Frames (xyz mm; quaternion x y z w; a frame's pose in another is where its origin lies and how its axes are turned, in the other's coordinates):
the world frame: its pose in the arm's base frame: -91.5 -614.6 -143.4 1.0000 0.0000 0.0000 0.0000
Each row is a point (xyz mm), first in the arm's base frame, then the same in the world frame.
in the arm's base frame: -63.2 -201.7 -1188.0
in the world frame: 28.3 -412.9 1044.6
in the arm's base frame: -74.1 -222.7 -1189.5
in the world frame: 17.4 -391.9 1046.1
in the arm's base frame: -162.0 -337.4 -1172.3
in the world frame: -70.5 -277.2 1028.9
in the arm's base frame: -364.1 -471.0 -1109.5
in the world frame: -272.6 -143.6 966.1
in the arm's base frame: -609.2 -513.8 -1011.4
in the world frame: -517.7 -100.8 868.0
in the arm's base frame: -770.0 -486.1 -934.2
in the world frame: -678.5 -128.5 790.8
